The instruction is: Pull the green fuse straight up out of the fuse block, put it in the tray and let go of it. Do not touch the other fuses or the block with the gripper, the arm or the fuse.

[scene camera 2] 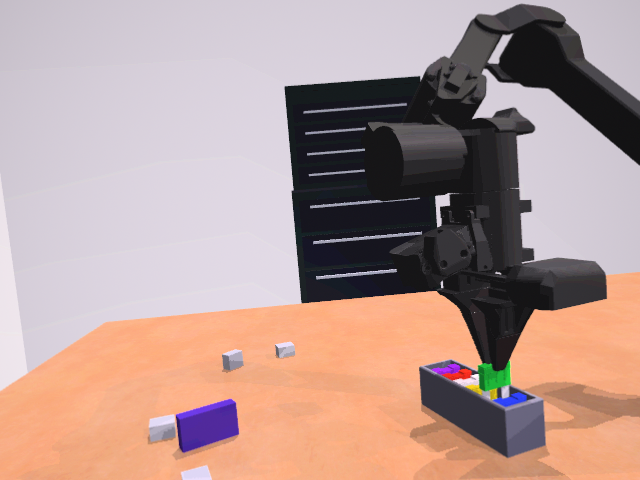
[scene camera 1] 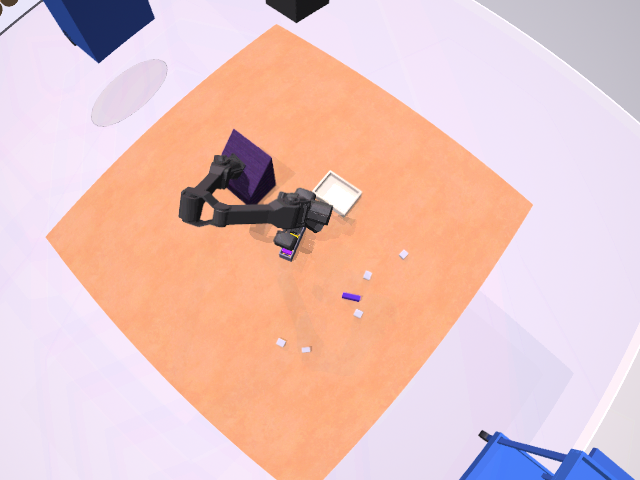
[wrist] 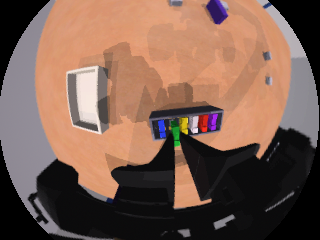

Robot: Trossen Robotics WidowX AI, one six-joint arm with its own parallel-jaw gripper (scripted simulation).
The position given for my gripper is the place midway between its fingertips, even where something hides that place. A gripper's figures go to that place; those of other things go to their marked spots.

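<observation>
My gripper (scene camera 2: 494, 368) is 49 cm from the lens, and there's a green fuse (scene camera 2: 489, 379) that is 48 cm from the lens.
</observation>
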